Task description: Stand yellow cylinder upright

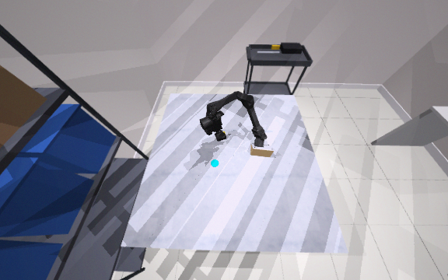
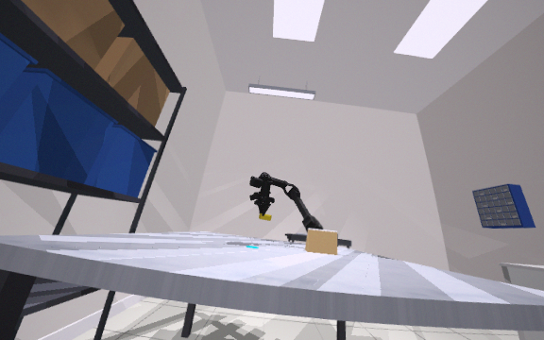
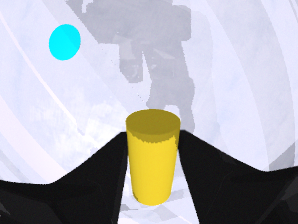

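Right now the yellow tall cylinder is 2 cm behind my gripper tip and 1 cm to the right of it. From my gripper tip the other things lie so: cyan circle (15 cm to the left, 16 cm below).
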